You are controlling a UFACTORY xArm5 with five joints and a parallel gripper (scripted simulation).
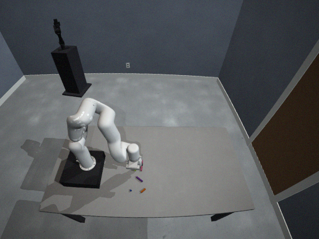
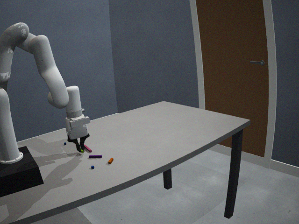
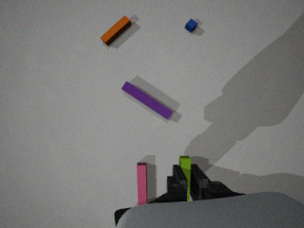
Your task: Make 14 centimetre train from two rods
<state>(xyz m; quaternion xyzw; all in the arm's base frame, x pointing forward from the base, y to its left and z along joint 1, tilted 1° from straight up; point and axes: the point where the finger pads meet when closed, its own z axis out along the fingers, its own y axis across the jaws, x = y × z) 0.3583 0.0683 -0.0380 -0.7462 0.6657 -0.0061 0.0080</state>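
The lime rod lies 20 mm below my hand. The rest, counted from my hand: orange rod: 90 mm ahead, 160 mm to the right, 30 mm below; then purple rod: 50 mm ahead, 80 mm to the right, 30 mm below; then pink rod: 40 mm ahead, 40 mm to the left, 30 mm below.
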